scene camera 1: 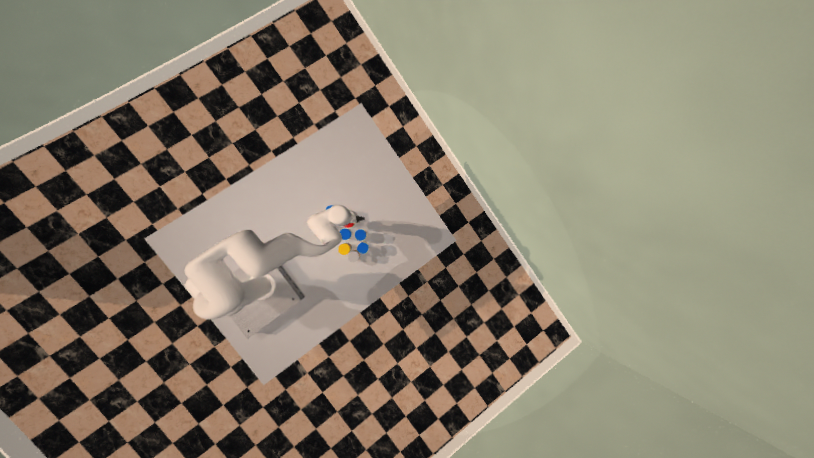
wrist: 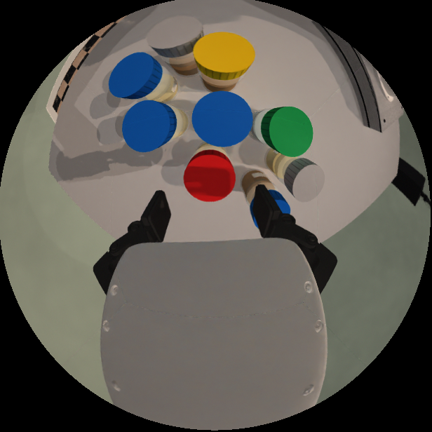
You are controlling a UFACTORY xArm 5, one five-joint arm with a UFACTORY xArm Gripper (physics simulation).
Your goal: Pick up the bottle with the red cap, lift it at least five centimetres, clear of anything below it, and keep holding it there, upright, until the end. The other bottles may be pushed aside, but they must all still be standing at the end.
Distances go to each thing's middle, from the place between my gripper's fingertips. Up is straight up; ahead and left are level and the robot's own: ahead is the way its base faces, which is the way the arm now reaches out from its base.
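My hand's 70 mm above the red-capped bottle (wrist: 209,176), and it's also 10 mm to the left of the bottle and 10 mm beyond it.
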